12 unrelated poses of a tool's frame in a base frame.
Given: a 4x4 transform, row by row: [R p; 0 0 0 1], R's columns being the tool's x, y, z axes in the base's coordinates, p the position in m. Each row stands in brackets.
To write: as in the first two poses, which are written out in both.
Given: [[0.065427 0.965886 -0.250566 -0.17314], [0.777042 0.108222 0.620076 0.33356], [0.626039 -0.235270 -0.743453 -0.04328], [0 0 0 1]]
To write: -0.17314 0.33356 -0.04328 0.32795 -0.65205 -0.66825 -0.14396
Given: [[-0.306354 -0.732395 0.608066 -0.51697], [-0.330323 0.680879 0.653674 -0.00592], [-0.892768 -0.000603 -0.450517 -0.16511], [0 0 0 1]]
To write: -0.51697 -0.00592 -0.16511 0.48063 -0.34032 0.78066 0.20914
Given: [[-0.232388 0.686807 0.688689 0.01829], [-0.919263 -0.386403 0.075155 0.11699], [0.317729 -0.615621 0.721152 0.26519], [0 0 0 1]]
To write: 0.01829 0.11699 0.26519 0.52497 -0.32896 0.17666 -0.76484
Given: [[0.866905 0.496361 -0.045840 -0.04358], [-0.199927 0.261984 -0.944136 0.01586], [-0.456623 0.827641 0.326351 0.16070], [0 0 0 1]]
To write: -0.04358 0.01586 0.16070 0.78346 0.56537 0.13108 -0.22218
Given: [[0.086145 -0.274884 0.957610 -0.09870], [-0.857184 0.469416 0.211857 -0.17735], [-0.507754 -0.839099 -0.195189 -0.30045], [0 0 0 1]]
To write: -0.09870 -0.17735 -0.30045 0.58317 -0.45053 0.62818 -0.24962
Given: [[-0.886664 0.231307 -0.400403 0.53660], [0.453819 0.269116 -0.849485 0.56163], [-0.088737 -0.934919 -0.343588 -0.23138], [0 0 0 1]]
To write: 0.53660 0.56163 -0.23138 0.09857 -0.21668 -0.79047 0.56435
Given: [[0.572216 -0.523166 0.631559 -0.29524], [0.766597 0.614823 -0.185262 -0.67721], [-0.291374 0.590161 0.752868 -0.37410], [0 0 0 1]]
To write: -0.29524 -0.67721 -0.37410 0.85731 0.22612 0.26914 0.37611
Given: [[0.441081 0.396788 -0.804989 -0.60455], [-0.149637 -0.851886 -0.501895 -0.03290], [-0.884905 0.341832 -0.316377 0.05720], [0 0 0 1]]
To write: -0.60455 -0.03290 0.05720 0.26116 0.80767 0.07650 -0.52307
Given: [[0.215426 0.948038 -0.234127 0.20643], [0.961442 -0.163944 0.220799 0.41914], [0.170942 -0.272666 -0.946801 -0.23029], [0 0 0 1]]
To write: 0.20643 0.41914 -0.23029 0.16177 -0.76259 -0.62599 0.02071
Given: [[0.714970 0.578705 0.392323 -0.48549], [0.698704 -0.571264 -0.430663 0.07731], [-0.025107 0.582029 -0.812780 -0.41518], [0 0 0 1]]
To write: -0.48549 0.07731 -0.41518 0.28763 0.88020 0.36282 0.10430
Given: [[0.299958 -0.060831 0.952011 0.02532], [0.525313 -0.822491 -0.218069 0.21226], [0.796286 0.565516 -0.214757 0.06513], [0 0 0 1]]
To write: 0.02532 0.21226 0.06513 0.25628 0.76440 0.15191 0.57179
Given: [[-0.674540 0.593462 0.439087 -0.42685], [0.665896 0.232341 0.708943 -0.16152], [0.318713 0.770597 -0.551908 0.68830], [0 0 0 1]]
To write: -0.42685 -0.16152 0.68830 0.03838 0.40157 0.78403 0.47178
